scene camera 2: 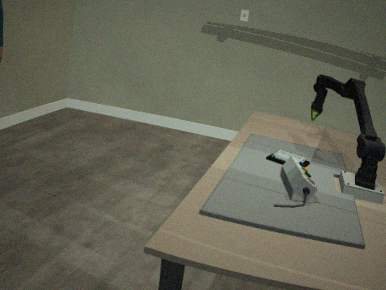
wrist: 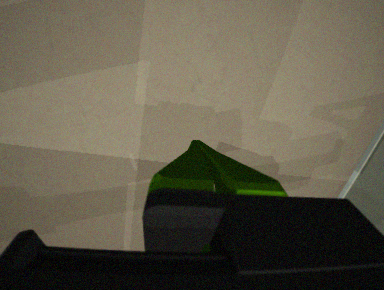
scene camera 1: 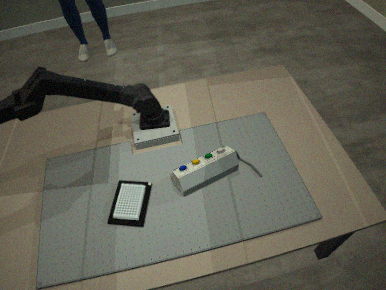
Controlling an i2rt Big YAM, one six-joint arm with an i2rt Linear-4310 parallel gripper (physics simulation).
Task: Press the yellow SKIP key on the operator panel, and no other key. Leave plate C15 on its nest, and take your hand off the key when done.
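Frame: origin at the arm's base, x ahead, y left, z up, level; metres.
Where they show: gripper, between the fingertips: (scene camera 2: pixel 312 120) (wrist: pixel 195 147); arm's base, origin of its link: (scene camera 2: pixel 364 182) (scene camera 1: pixel 155 120).
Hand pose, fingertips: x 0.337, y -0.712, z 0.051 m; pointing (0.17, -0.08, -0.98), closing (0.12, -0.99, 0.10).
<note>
Each offset is from my fingertips to the top centre of the thing. "spot": to the spot under its first point. Level surfaces: height alone.
The operator panel @(0.075 m back, 0.889 m left, 0.004 m up) (scene camera 1: pixel 207 175) (scene camera 2: pixel 295 182) is a light grey wedge on the mat. Its yellow key @(0.086 m back, 0.857 m left, 0.005 m down) (scene camera 1: pixel 196 162) sits between the blue key @(0.067 m back, 0.811 m left, 0.005 m down) (scene camera 1: pixel 183 168) and the green key @(0.105 m back, 0.903 m left, 0.005 m down) (scene camera 1: pixel 208 156); a pale key @(0.125 m back, 0.949 m left, 0.005 m down) (scene camera 1: pixel 221 150) is at the cable end. The white plate @(0.012 m ahead, 0.620 m left, 0.053 m down) (scene camera 1: pixel 129 201) lies in its black nest @(spot: 0.067 m ahead, 0.571 m left, 0.062 m down) (scene camera 1: pixel 114 218) beside the panel; in scene camera 2 the plate (scene camera 2: pixel 286 155) shows behind the panel. My gripper (scene camera 2: pixel 314 119) (wrist: pixel 195 147) is shut, with green fingertips together and nothing between them. It hangs high over the wooden table, apart from panel and plate, and is outside scene camera 1.
The grey perforated mat @(0.080 m down) (scene camera 1: pixel 165 250) (scene camera 2: pixel 240 210) lies on the wooden table @(0.092 m down) (scene camera 1: pixel 345 200) (scene camera 2: pixel 200 245). The arm's base (scene camera 1: pixel 157 137) (scene camera 2: pixel 350 188) stands at the mat's edge. A grey cable (scene camera 1: pixel 251 167) (scene camera 2: pixel 290 205) runs from the panel's end. A person's legs (scene camera 1: pixel 100 20) show on the floor beyond the table.
</note>
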